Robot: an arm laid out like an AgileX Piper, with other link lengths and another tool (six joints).
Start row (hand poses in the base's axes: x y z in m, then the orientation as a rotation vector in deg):
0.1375, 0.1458, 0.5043, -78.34, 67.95, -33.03
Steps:
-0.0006, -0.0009, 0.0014, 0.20, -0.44, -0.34
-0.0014, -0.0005, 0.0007, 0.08, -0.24, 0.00
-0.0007, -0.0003, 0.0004, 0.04, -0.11, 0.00
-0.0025, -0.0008, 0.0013, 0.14, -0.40, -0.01
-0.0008, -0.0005, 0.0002, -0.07, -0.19, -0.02
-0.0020, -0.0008, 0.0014, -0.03, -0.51, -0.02
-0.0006, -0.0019, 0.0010, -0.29, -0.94, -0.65
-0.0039, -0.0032, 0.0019, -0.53, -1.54, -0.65
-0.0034, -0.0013, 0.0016, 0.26, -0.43, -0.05
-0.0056, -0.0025, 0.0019, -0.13, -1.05, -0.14
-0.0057, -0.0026, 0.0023, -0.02, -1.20, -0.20
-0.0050, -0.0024, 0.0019, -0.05, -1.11, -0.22
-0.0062, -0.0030, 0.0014, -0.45, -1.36, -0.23
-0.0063, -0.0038, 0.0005, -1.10, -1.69, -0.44
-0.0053, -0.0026, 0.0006, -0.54, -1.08, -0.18
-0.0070, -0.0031, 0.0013, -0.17, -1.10, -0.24
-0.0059, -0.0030, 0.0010, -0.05, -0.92, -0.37
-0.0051, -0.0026, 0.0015, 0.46, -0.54, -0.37
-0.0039, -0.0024, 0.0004, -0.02, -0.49, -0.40
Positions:
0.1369, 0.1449, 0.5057, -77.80, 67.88, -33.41
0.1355, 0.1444, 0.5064, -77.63, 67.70, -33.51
0.1348, 0.1441, 0.5068, -77.55, 67.62, -33.55
0.1323, 0.1433, 0.5081, -77.25, 67.33, -33.71
0.1315, 0.1428, 0.5083, -77.22, 67.18, -33.89
0.1295, 0.1420, 0.5097, -77.01, 66.78, -34.24
0.1289, 0.1401, 0.5107, -76.51, 66.45, -35.47
0.1250, 0.1369, 0.5126, -75.94, 65.58, -37.21
0.1216, 0.1356, 0.5142, -75.50, 65.32, -37.33
0.1160, 0.1331, 0.5161, -75.06, 64.55, -38.14
0.1103, 0.1305, 0.5184, -74.42, 63.72, -39.00
0.1053, 0.1281, 0.5203, -73.84, 62.97, -39.84
0.0991, 0.1251, 0.5217, -73.47, 61.93, -41.08
0.0928, 0.1213, 0.5222, -73.38, 60.61, -43.06
0.0875, 0.1187, 0.5228, -73.22, 59.73, -44.14
0.0805, 0.1156, 0.5241, -72.71, 58.97, -45.05
0.0746, 0.1126, 0.5251, -72.13, 58.48, -45.88
0.0695, 0.1100, 0.5266, -71.30, 58.44, -46.19
0.0656, 0.1076, 0.5270, -70.90, 58.32, -46.78

